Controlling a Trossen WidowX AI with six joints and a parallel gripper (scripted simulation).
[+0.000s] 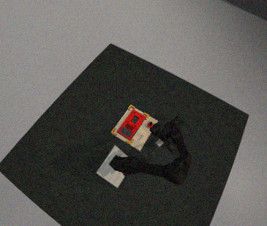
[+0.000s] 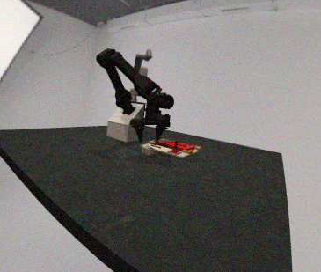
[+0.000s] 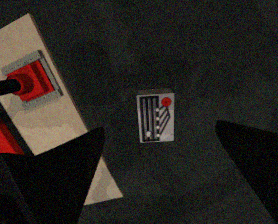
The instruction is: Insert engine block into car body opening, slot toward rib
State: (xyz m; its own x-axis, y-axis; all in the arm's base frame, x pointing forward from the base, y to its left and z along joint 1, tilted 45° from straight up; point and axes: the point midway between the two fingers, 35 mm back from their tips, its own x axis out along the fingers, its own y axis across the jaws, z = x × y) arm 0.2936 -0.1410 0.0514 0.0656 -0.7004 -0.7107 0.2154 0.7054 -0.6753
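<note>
Right now my gripper tip is 40 mm above the engine block and 10 mm to the right of it.
</note>
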